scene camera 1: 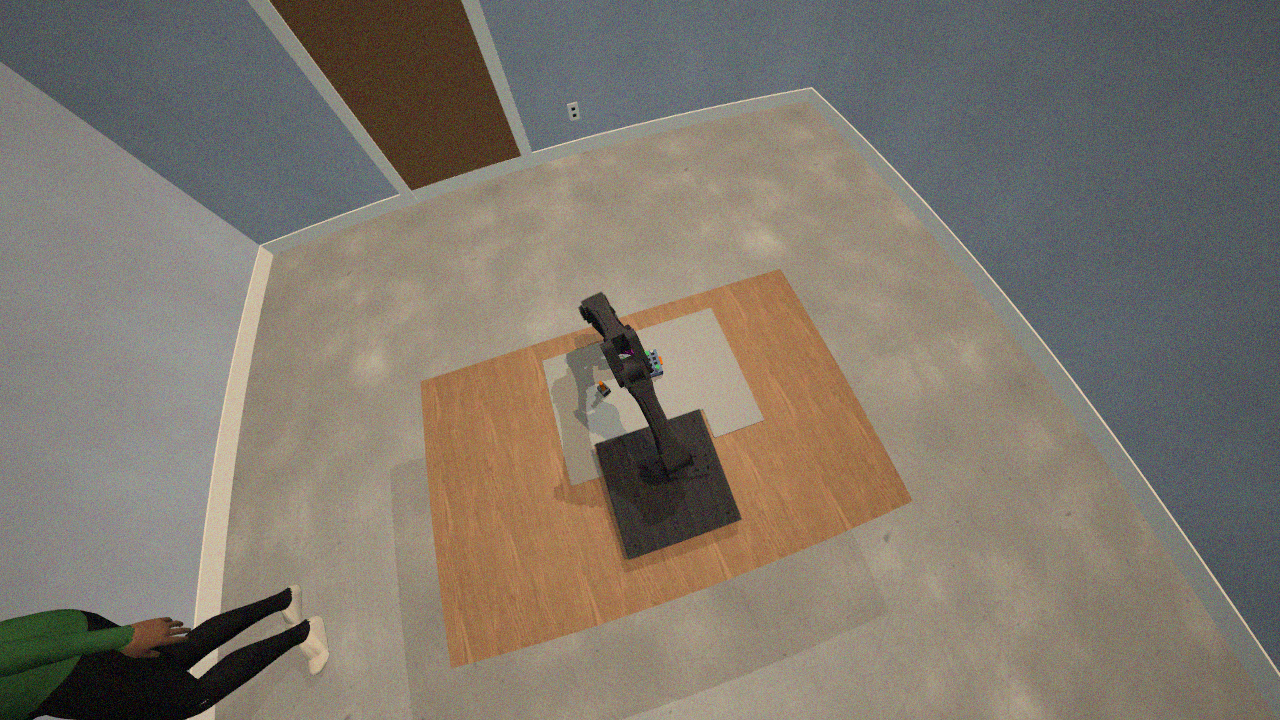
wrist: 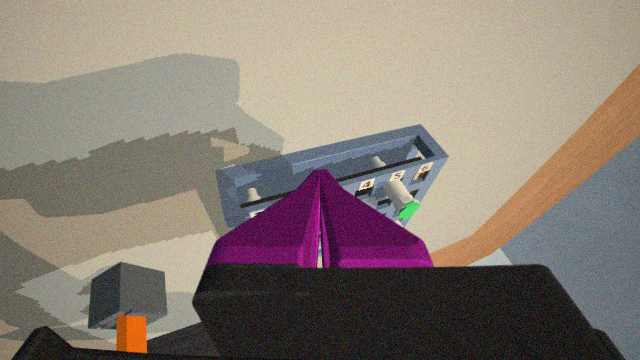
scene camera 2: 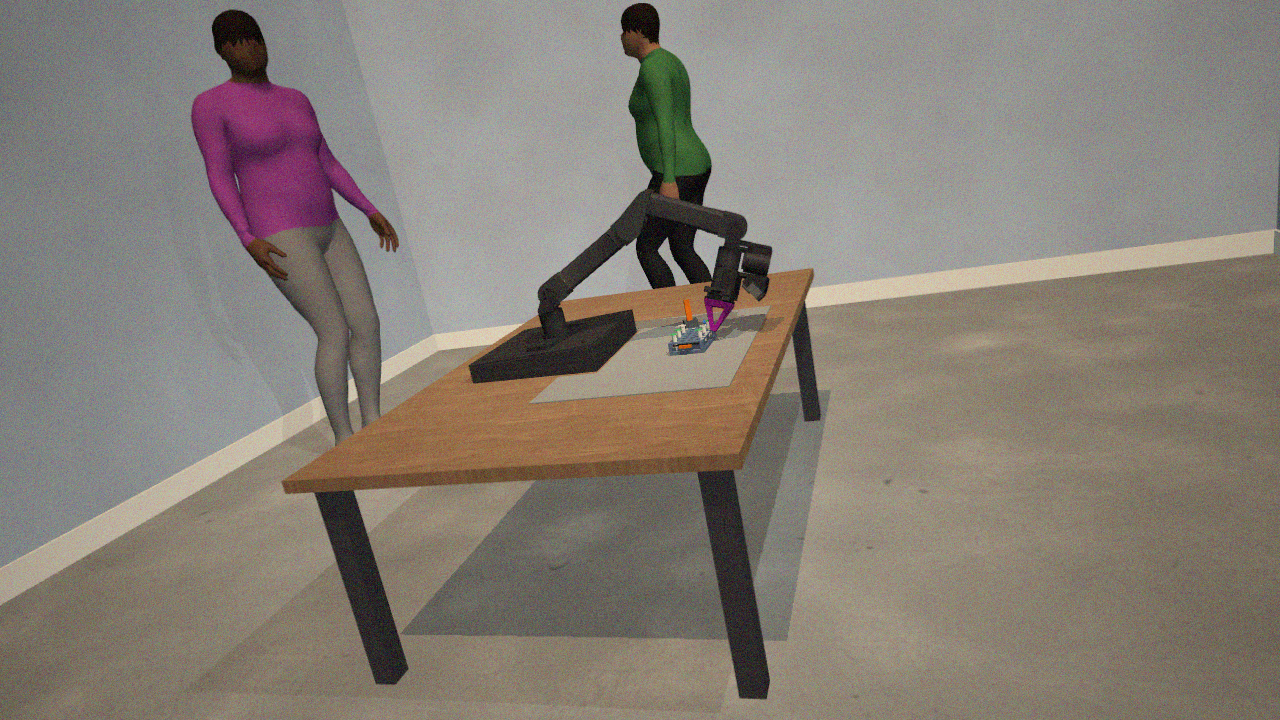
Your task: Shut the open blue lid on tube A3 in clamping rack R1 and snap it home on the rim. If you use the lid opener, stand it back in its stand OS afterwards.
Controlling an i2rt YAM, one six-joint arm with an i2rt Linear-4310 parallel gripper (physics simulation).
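Seen in the pictures: gripper, fingertip midpoint: [scene camera 1: 632, 353] [wrist: 320, 180] [scene camera 2: 713, 331]; arm's base, link origin: [scene camera 1: 676, 466] [scene camera 2: 557, 338].
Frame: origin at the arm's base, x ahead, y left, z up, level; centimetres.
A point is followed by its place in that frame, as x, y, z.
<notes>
The blue clamping rack R1 [scene camera 1: 656, 373] @(31.9, 0.4, -4.8) [scene camera 2: 675, 348] @(32.7, -0.5, -4.3) [wrist: 434, 148] @(40.0, -0.4, -3.5) lies on the pale mat. In the wrist view its labels 4, 5 and 6 show; tube A3 and its blue lid are hidden behind the fingers, so the lid's state cannot be told. My gripper [scene camera 2: 713, 330] @(39.8, 7.3, -2.8) [wrist: 320, 180] @(39.8, 7.3, -2.8) is shut and empty, magenta fingertips together, pointing down at the rack; whether they touch anything is hidden. The orange lid opener [scene camera 1: 601, 385] @(28.4, 18.7, 2.0) [scene camera 2: 688, 309] @(29.3, 18.3, 0.4) [wrist: 132, 334] @(29.5, 18.5, -1.5) stands upright in its dark stand OS [wrist: 142, 290] @(30.0, 17.7, -3.9), apart from the gripper.
A green-capped tube [wrist: 398, 195] @(38.7, 2.8, -1.7) stands in the rack beside label 5. The pale mat [scene camera 1: 725, 376] @(26.9, -22.6, -5.7) [scene camera 2: 626, 380] @(28.1, -18.7, -5.7) lies on the wooden table [scene camera 1: 805, 429] @(4.6, -43.7, -6.0) [scene camera 2: 537, 447] @(26.8, -53.9, -6.0). The black arm base [scene camera 1: 662, 514] @(-12.4, 6.4, -0.8) [scene camera 2: 572, 344] @(9.7, -8.7, 0.6) stands behind the mat. Two people stand beyond the table.
</notes>
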